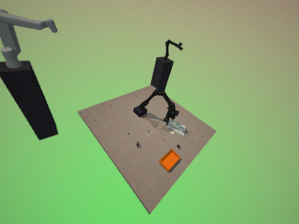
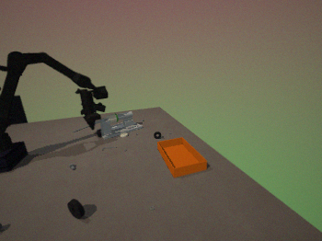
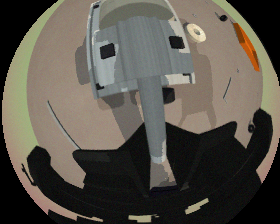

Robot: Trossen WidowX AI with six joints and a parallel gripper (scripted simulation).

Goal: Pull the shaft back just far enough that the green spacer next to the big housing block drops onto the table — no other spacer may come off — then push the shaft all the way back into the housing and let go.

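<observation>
The grey shaft is 60 mm ahead of my gripper tip, 30 mm to the left of it and 30 mm above it. Also, from my gripper tip: pale spacer (170 mm ahead, 40 mm below, 30 mm to the right); green spacer (120 mm ahead, 70 mm to the left, 30 mm above); orange tray (400 mm ahead, 300 mm to the right, 40 mm below).
</observation>
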